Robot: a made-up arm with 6 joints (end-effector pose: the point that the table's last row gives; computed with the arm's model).
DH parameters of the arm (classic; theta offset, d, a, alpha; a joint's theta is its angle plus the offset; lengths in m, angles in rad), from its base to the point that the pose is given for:
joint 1: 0 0.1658 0 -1.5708
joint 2: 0.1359 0 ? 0
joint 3: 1.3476 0 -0.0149 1.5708
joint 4: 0 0.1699 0 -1.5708
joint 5: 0 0 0.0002 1.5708
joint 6: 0 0.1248 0 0
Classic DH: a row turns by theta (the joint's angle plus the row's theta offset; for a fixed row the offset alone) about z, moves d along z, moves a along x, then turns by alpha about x.
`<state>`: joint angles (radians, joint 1 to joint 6).
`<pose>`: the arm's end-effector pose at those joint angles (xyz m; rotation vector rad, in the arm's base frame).
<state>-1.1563 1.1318 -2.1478 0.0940 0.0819 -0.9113</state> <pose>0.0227 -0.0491 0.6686 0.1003 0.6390 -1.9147</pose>
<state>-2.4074 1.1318 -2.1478 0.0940 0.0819 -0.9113</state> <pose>-0.0395 -0.0370 0.6686 -0.5853 -0.5901 2.9485</pose>
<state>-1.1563 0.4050 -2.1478 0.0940 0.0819 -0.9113</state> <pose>-0.1174 0.2692 0.5775 -0.0444 -0.2057 -1.9686</pose>
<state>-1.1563 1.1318 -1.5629 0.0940 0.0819 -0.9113</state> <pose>0.0729 -0.1634 0.5536 0.2143 1.3005 -1.7244</pose>
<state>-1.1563 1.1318 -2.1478 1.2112 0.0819 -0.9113</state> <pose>0.0283 -0.0401 0.6716 0.2819 0.4328 -0.8200</pose>
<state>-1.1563 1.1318 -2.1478 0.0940 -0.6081 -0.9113</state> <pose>-0.0175 0.0231 0.6857 0.0363 -0.1722 -1.9824</pose>
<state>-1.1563 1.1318 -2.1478 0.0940 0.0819 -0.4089</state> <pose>0.0227 -0.0491 0.6686 0.2377 0.5516 -1.4294</pose>
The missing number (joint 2, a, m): -0.2494
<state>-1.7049 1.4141 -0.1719 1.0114 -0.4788 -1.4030</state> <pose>-0.0682 -0.1419 0.1766 -1.8659 -2.2086 1.1829</pose>
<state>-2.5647 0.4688 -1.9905 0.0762 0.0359 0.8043</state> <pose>0.1902 0.1233 0.6016 -0.0022 0.0035 -1.6843</pose>
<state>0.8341 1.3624 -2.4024 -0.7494 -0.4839 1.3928</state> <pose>0.0048 0.0639 0.6925 -0.3614 0.0602 1.5349</pose>
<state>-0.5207 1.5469 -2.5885 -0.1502 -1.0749 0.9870</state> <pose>0.0208 0.0070 0.6738 -0.5113 -0.3905 0.3393</pose>
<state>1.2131 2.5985 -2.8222 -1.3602 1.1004 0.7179</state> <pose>0.2585 0.3806 0.3258 -0.5037 1.5348 -0.2537</pose>
